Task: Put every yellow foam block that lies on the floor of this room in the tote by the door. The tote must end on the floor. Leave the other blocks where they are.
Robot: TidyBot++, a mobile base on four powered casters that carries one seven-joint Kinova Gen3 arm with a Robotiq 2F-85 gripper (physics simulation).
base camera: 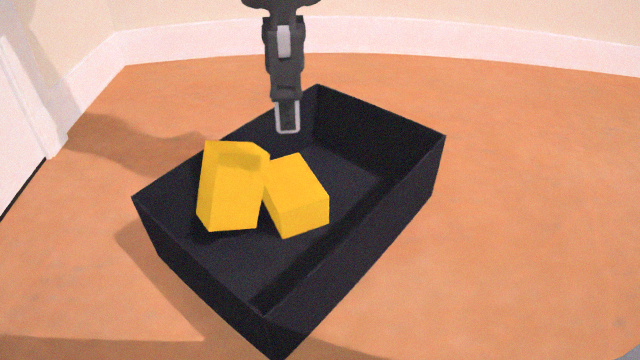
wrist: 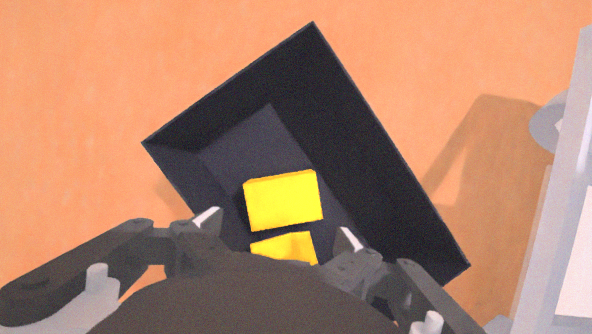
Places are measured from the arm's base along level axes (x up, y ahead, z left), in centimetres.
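Where they show: gripper, between the fingertips: (base camera: 287,106) (wrist: 278,230).
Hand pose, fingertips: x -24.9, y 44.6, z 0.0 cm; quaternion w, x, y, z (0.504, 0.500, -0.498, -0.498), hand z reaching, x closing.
Each offset is from my fingertips to the top centre of the thing.
The black tote @(dy -3.4, dx -4.7, dz -0.8 cm) (base camera: 350,250) (wrist: 390,165) stands on the floor. Inside it, one yellow block @(dy -0.2, dx -9.9, dz +0.2 cm) (base camera: 300,192) (wrist: 282,200) lies on the tote's bottom. A second yellow block @(dy -2.1, dx -2.7, dz +6.9 cm) (base camera: 235,190) (wrist: 285,247) is right beside it, on the left in the base view; it looks tilted and is partly hidden by the gripper in the wrist view. My gripper (base camera: 287,122) (wrist: 278,230) is open, with nothing between its fingers. It points down over the tote, above and close to the blocks. No yellow block shows on the floor in either view.
A white door or frame (base camera: 20,130) stands at the left in the base view. A white skirting board (base camera: 400,42) runs along the wall behind the tote. Part of my white and grey base (wrist: 570,250) shows at the right edge of the wrist view.
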